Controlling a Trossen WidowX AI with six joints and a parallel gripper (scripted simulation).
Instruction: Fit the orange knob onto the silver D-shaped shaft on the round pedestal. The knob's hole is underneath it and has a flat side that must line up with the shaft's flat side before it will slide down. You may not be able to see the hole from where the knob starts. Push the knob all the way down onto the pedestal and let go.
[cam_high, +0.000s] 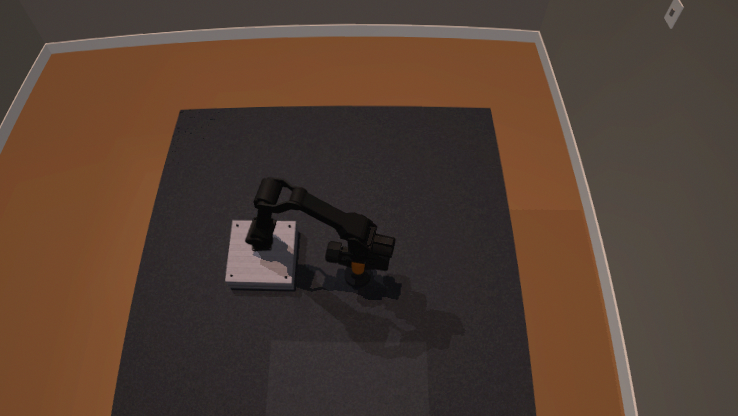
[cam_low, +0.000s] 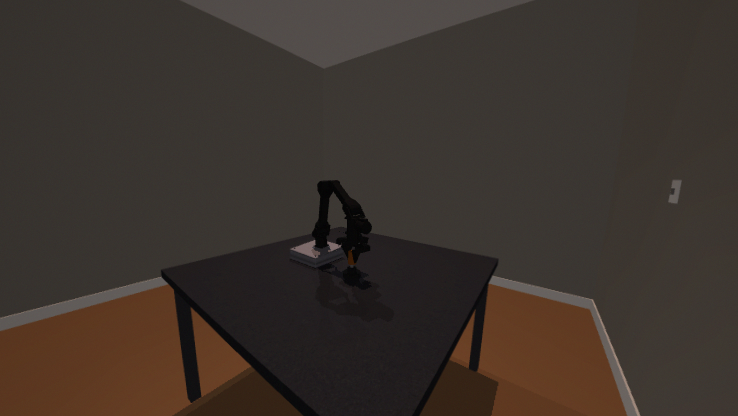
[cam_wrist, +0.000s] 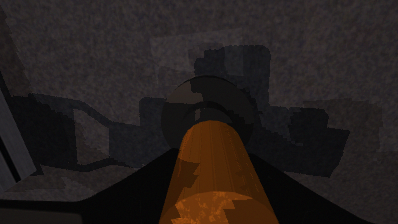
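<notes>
Right now the round pedestal with shaft is 4 cm below my gripper tip. The rest, counted from my gripper tip: orange knob 3 cm above.
</notes>
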